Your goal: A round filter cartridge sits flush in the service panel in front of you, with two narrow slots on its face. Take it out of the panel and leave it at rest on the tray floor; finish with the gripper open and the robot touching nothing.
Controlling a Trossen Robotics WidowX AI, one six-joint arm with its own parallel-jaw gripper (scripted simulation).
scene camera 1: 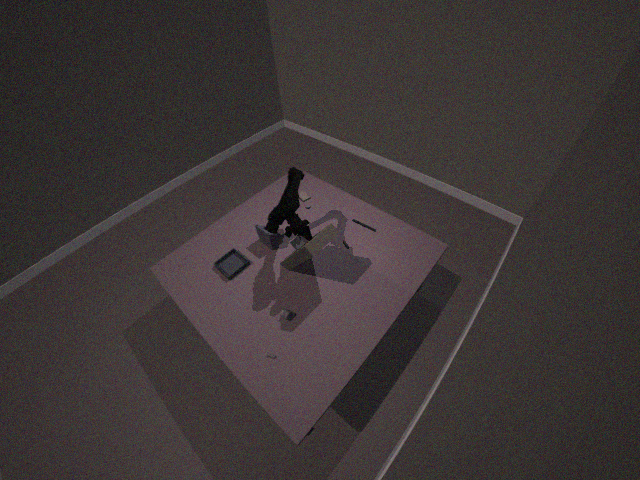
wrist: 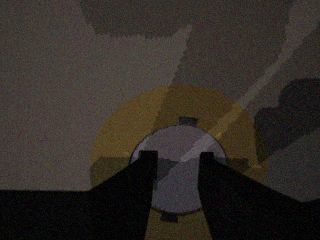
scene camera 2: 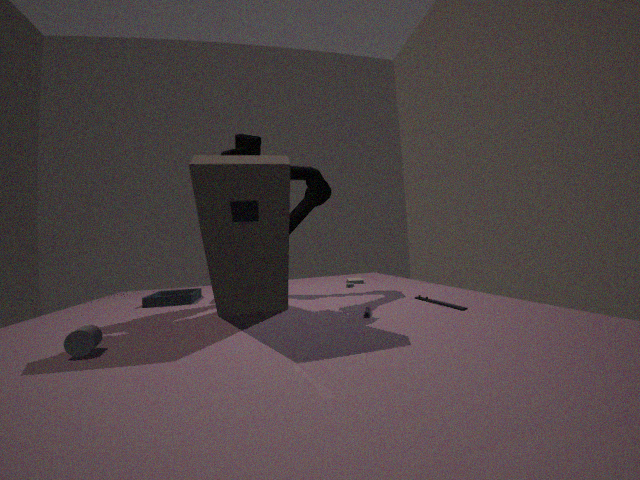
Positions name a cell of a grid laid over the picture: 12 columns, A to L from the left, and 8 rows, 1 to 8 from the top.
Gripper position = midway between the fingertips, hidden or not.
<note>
I see my gripper (wrist: G6), a round filter cartridge (wrist: G5), a service panel (scene camera 2: E4) and a dark square tray (scene camera 2: D5).
The service panel shows as well in scene camera 1 (scene camera 1: G4) and in the wrist view (wrist: D3). Scene camera 1 misses the round filter cartridge, which is hidden by the service panel. Scene camera 2 misses the round filter cartridge, which is hidden by the service panel.
</note>
